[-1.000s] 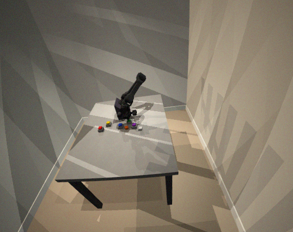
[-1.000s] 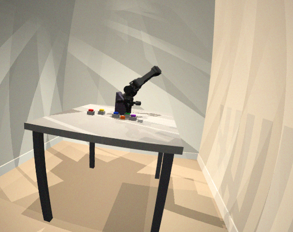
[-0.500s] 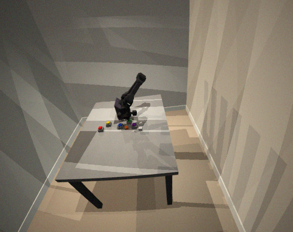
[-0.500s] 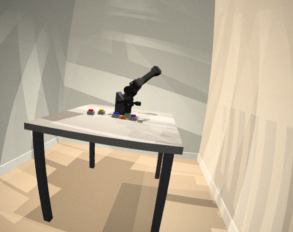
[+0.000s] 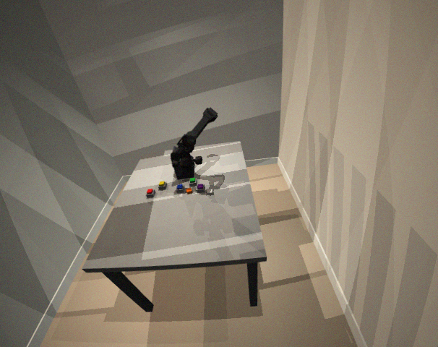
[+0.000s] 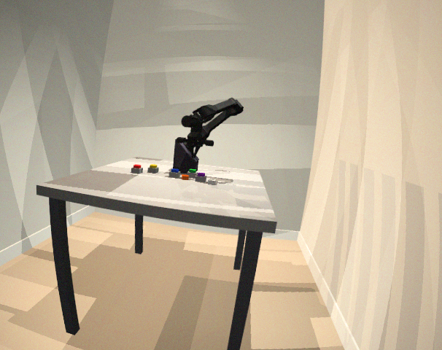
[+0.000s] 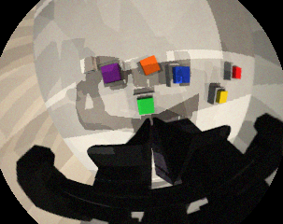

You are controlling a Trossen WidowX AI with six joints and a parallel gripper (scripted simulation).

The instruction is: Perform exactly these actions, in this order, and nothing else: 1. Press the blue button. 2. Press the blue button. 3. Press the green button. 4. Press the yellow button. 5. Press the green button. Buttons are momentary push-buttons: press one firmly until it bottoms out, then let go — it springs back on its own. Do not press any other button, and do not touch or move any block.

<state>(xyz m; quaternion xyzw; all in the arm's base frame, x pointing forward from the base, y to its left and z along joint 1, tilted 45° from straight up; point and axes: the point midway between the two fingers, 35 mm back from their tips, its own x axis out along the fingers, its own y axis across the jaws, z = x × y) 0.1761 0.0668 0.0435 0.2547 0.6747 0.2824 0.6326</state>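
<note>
Now: the yellow button 21 cm to the right of my gripper tip and 7 cm below it. The rest, counted from my gripper tip: purple button 7 cm ahead, 6 cm to the left, 7 cm below; then blue button 6 cm ahead, 8 cm to the right, 7 cm below; then green button 7 cm below.
</note>
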